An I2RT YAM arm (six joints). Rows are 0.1 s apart.
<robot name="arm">
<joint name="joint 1" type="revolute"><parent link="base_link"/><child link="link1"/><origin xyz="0 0 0.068"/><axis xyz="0 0 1"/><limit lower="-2.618" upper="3.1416"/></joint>
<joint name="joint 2" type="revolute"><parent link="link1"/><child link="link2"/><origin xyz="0.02 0.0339 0.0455"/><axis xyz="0 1 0"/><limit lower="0" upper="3.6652"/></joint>
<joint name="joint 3" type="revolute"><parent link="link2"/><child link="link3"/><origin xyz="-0.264 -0.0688 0"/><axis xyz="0 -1 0"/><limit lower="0" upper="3.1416"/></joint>
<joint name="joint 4" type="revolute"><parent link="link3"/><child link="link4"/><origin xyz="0.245 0.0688 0.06"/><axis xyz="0 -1 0"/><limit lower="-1.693" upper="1.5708"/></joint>
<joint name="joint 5" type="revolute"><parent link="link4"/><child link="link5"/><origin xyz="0.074 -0.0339 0.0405"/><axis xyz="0 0 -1"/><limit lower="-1.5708" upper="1.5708"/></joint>
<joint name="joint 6" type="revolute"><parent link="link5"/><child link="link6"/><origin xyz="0.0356 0 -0.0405"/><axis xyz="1 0 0"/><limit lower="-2.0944" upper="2.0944"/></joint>
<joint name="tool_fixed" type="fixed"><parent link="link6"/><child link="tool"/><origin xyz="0 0 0" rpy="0 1.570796 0"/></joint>
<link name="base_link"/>
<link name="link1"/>
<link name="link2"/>
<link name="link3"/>
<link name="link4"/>
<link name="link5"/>
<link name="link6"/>
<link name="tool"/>
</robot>
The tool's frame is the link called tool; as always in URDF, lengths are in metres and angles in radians.
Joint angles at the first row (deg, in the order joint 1, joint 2, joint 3, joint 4, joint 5, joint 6):
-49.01 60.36 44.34 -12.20 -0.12 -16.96
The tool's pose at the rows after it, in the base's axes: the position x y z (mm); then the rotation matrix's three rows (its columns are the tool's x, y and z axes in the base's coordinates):
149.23, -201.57, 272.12; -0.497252, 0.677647, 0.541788; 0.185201, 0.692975, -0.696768; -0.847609, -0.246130, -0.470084
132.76, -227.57, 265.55; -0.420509, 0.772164, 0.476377; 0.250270, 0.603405, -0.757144; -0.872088, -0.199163, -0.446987
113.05, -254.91, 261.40; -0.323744, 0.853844, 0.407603; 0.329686, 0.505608, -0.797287; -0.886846, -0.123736, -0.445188
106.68, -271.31, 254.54; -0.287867, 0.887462, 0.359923; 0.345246, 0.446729, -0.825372; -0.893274, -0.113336, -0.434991
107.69, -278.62, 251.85; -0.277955, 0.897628, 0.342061; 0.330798, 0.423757, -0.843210; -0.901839, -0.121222, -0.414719
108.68, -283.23, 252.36; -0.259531, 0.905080, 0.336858; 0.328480, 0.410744, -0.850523; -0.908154, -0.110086, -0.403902
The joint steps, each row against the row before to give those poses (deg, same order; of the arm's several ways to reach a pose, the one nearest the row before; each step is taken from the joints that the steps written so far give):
-4.67 3.39 -0.41 3.97 -1.25 0.04
-6.33 3.22 -0.28 4.99 -0.58 3.08
-6.48 4.06 1.51 2.63 -1.25 4.31
-2.30 3.44 0.47 3.65 1.08 1.27
-0.19 1.82 0.16 2.96 1.15 0.16
-0.10 1.04 0.62 1.10 0.34 0.91

